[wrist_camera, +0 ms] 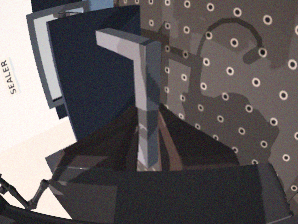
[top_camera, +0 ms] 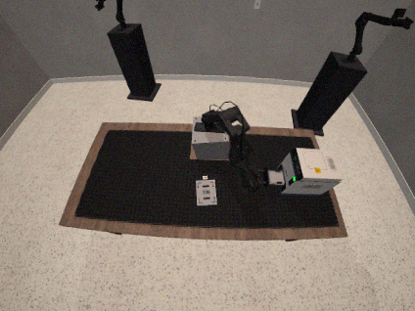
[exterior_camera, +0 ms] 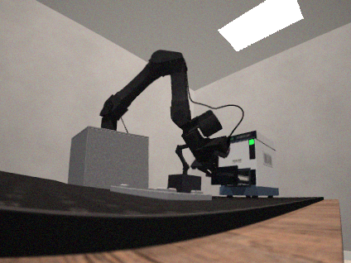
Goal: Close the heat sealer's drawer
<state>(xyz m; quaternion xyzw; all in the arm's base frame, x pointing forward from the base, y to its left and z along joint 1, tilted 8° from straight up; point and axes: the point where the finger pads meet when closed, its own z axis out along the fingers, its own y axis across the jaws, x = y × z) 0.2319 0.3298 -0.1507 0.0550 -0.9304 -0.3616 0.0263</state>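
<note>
The sealer drawer is 11 cm to the left of my hand, 1 cm below it and 1 cm behind it.
</note>
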